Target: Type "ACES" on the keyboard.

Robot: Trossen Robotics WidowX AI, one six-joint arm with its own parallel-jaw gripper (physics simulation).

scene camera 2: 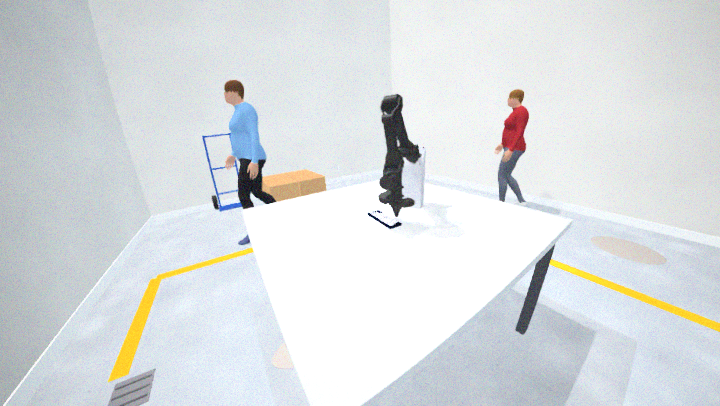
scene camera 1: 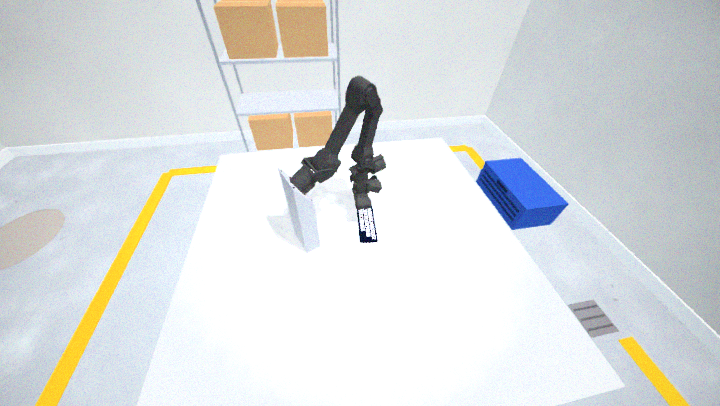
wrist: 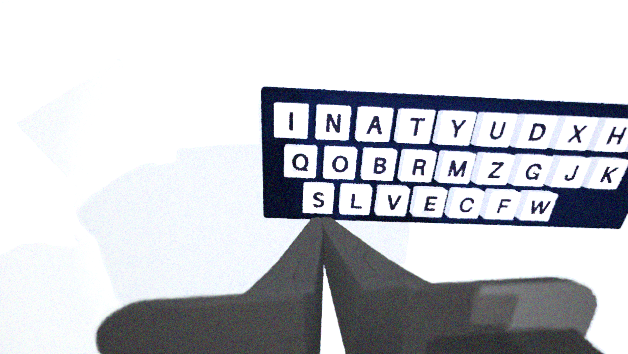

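Seen in the pictures: gripper, between the fingertips: (scene camera 2: pixel 396 216) (wrist: pixel 320 226); arm's base, origin of its link: (scene camera 2: pixel 413 156) (scene camera 1: pixel 297 186).
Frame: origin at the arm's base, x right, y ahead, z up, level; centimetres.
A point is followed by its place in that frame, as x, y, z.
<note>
A dark blue keyboard (scene camera 1: pixel 368 239) {-5.1, 23.8, -27.0} (scene camera 2: pixel 381 219) {-16.1, 22.4, -27.0} (wrist: pixel 587 214) {-5.9, 21.0, -27.0} with white keys lies flat on the white table. In the wrist view its bottom row starts with the S key (wrist: pixel 318 199) {-20.6, 16.6, -26.5}, with the E key (wrist: pixel 429 204) {-15.0, 18.4, -26.5} and C key (wrist: pixel 464 205) {-13.3, 19.1, -26.5} further right. The A key (wrist: pixel 374 124) {-19.6, 21.1, -26.5} is in the top row; the right end of the keyboard is cut off. My gripper (scene camera 1: pixel 364 206) {-20.5, 16.2, -24.4} (scene camera 2: pixel 396 215) {-20.5, 16.2, -24.4} (wrist: pixel 320 226) {-20.5, 16.2, -24.4} is shut and empty, pointing down. In the wrist view its tips appear just below the S key, at the keyboard's lower edge. Whether they touch anything I cannot tell.
A white upright panel (scene camera 1: pixel 303 219) {5.5, 3.2, -9.3} (scene camera 2: pixel 414 184) {-3.1, 0.6, -14.6} stands on the table (scene camera 1: pixel 352 312) {23.6, 25.0, -28.3} (scene camera 2: pixel 352 282) {-57.4, 41.6, -28.3} beside my arm's base. A blue crate (scene camera 1: pixel 526 186) is on the floor. Two people, in a blue top (scene camera 2: pixel 245 131) and a red top (scene camera 2: pixel 515 128), are beyond the table.
</note>
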